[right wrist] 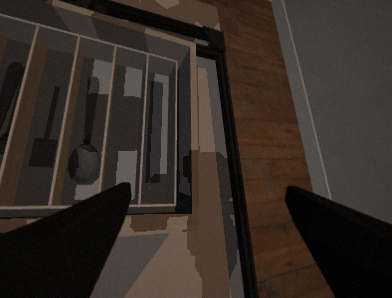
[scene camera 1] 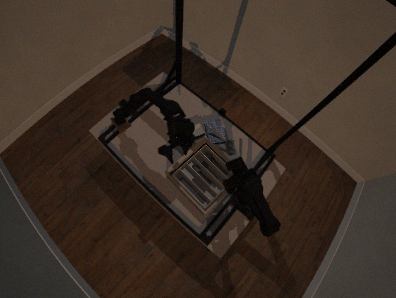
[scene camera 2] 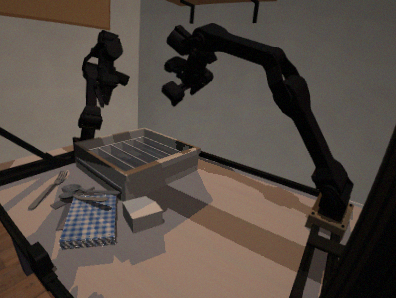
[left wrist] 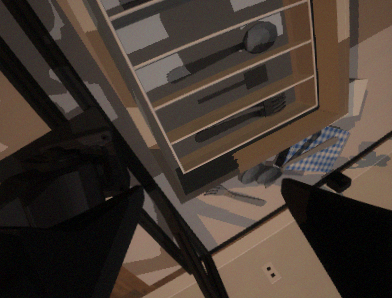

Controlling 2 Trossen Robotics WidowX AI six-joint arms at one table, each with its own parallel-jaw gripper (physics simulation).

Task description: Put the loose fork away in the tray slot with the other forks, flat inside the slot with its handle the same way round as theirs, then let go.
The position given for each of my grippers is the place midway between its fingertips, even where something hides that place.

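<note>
My left gripper (scene camera 2: 104, 106) is open and holds nothing, and the left wrist view shows my left gripper (left wrist: 212, 188) too. My right gripper (scene camera 2: 182, 99) is open and holds nothing; in the right wrist view I also see my right gripper (right wrist: 209, 191). A small pale block (scene camera 2: 142, 213) rests on the table, though in the right wrist view the small pale block is out of frame. There is also a wooden cutlery tray (right wrist: 53, 57), and the left wrist view shows the wooden cutlery tray (left wrist: 153, 45) as well.
</note>
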